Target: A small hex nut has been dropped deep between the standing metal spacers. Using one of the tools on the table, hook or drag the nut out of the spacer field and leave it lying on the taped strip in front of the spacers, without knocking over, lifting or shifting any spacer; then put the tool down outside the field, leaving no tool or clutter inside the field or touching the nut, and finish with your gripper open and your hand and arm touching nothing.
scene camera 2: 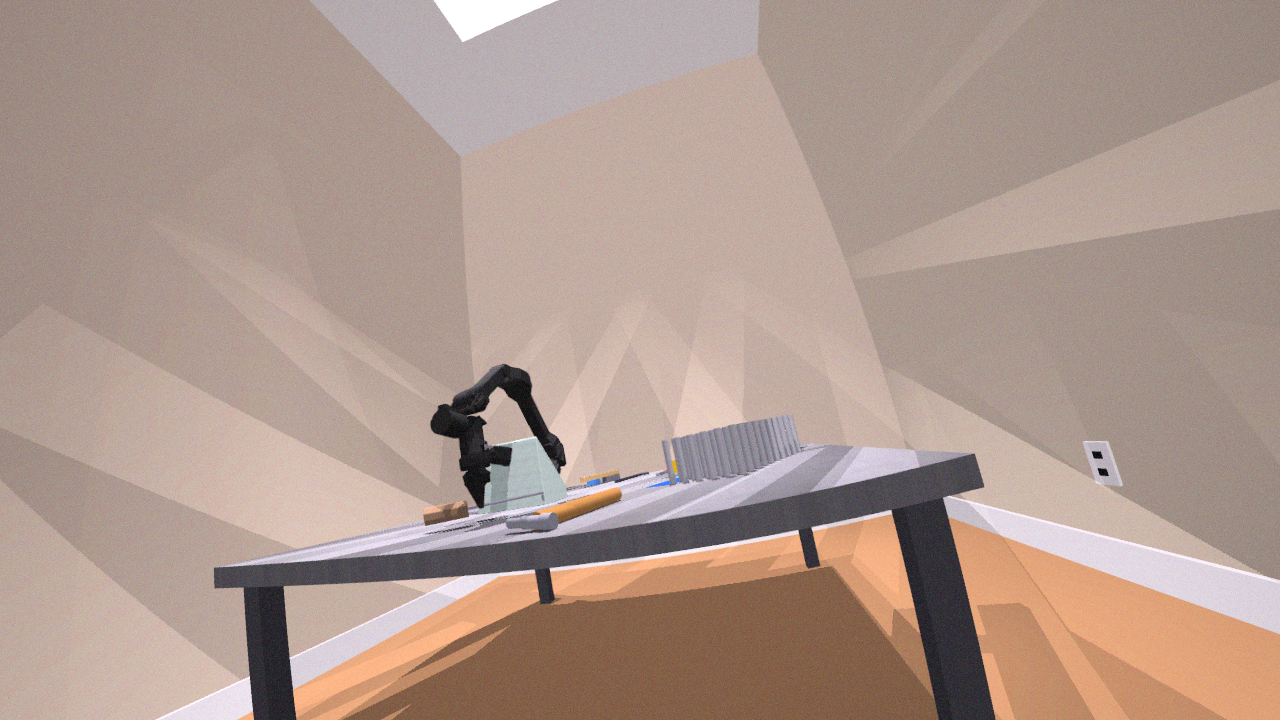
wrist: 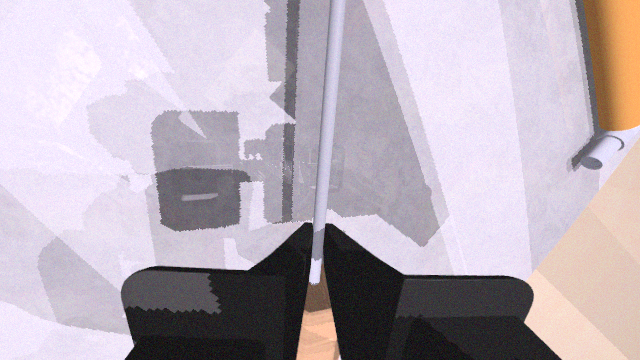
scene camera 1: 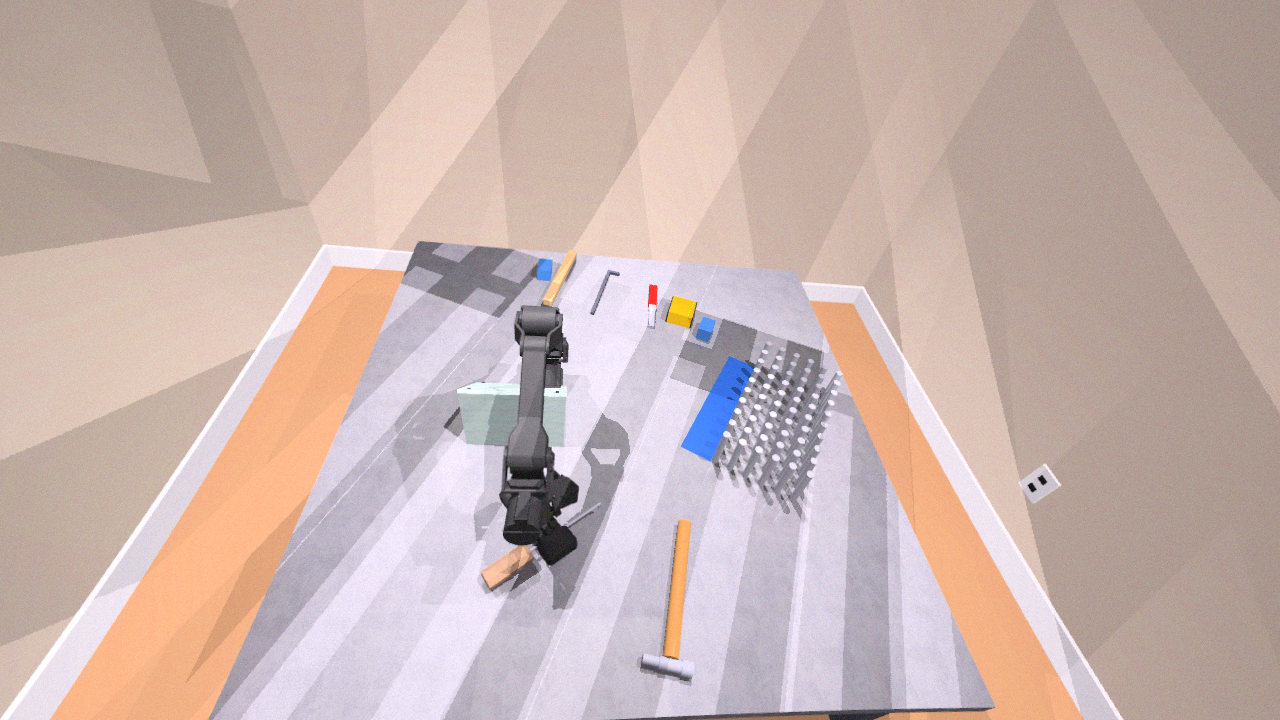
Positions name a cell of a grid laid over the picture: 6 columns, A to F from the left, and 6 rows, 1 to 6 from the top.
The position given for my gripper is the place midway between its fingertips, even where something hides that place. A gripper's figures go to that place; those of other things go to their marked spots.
Scene:
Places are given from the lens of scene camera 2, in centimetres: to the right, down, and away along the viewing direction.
my gripper (scene camera 2: C5): -35, 33, 83
hammer (scene camera 2: C5): -13, 23, 56

